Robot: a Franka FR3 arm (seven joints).
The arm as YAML. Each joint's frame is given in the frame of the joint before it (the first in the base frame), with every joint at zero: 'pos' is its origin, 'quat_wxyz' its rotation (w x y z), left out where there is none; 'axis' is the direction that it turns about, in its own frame. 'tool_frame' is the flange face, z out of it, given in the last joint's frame.
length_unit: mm
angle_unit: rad
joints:
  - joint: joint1
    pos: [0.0, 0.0, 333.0]
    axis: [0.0, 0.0, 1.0]
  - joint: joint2
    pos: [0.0, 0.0, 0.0]
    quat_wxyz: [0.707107, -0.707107, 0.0, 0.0]
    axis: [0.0, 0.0, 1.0]
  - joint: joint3
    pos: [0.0, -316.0, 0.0]
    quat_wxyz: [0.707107, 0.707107, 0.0, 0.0]
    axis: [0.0, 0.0, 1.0]
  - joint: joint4
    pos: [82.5, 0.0, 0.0]
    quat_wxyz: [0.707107, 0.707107, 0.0, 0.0]
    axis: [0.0, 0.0, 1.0]
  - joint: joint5
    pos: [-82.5, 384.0, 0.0]
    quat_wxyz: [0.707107, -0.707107, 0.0, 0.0]
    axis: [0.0, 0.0, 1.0]
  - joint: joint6
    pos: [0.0, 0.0, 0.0]
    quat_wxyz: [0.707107, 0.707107, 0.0, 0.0]
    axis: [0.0, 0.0, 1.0]
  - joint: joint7
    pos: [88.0, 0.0, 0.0]
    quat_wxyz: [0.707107, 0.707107, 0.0, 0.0]
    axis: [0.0, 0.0, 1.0]
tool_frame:
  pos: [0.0, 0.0, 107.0]
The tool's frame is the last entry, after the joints.
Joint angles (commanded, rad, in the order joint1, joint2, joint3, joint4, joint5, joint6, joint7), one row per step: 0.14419, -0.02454, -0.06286, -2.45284, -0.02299, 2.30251, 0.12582; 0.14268, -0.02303, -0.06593, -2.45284, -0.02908, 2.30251, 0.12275; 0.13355, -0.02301, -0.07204, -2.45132, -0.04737, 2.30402, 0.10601; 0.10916, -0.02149, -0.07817, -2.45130, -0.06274, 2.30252, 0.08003; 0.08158, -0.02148, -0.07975, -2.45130, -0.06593, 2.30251, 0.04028; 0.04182, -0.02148, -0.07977, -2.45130, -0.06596, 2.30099, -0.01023; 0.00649, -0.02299, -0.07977, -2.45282, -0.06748, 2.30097, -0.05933; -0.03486, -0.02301, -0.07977, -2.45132, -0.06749, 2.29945, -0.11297; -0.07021, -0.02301, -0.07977, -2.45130, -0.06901, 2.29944, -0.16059; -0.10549, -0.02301, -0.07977, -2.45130, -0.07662, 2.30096, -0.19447; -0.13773, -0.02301, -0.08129, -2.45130, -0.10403, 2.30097, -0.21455; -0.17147, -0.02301, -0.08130, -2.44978, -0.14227, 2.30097, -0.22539
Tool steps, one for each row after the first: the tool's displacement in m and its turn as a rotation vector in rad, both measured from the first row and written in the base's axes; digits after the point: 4 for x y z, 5 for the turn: 0.0001, -0.0022, -0.0007, -0.00373, 0.00127, 0.00307; 0.0013, -0.0096, 0.0000, -0.01322, -0.00198, 0.01830; 0.0018, -0.0240, -0.0008, -0.02021, 0.00172, 0.02515; 0.0020, -0.0376, -0.0008, -0.01727, 0.00346, 0.03782; 0.0014, -0.0560, -0.0009, -0.01085, 0.00704, 0.04809; 0.0000, -0.0723, -0.0008, -0.00536, 0.00892, 0.06258; -0.0015, -0.0914, -0.0003, 0.00161, 0.01062, 0.07435; -0.0037, -0.1076, -0.0003, 0.00693, 0.01207, 0.08735; -0.0064, -0.1239, -0.0002, 0.00635, 0.01245, 0.09145; -0.0096, -0.1397, -0.0002, -0.00831, 0.01748, 0.09820; -0.0130, -0.1558, 0.0005, -0.03130, 0.02355, 0.10388
